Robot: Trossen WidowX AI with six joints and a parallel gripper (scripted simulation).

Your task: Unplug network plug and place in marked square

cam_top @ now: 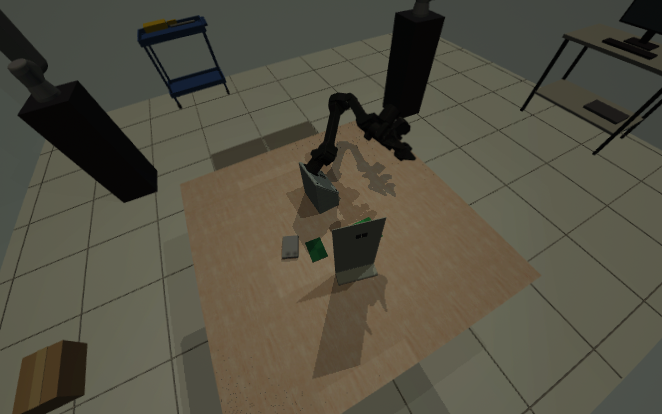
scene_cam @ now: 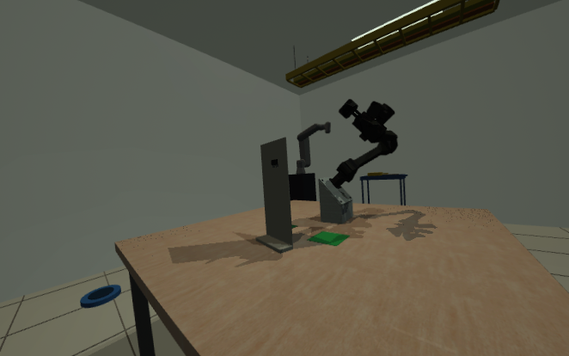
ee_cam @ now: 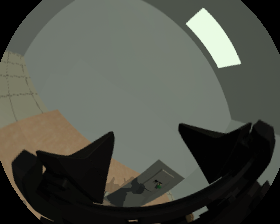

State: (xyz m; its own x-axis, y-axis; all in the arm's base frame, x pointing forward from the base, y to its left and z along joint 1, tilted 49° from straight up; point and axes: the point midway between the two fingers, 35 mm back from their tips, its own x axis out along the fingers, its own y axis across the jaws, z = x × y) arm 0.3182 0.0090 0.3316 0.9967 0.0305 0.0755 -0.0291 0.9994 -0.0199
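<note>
My gripper tip is now 12 cm short of the network plug, 25 cm to the left of it and 14 cm above it. Also, from my gripper tip: marked square 1 cm behind, 13 cm to the right, 44 cm below; then grey block 8 cm behind, 47 cm to the right, 43 cm below; then grey upright panel 14 cm ahead, 25 cm to the right, 27 cm below.
</note>
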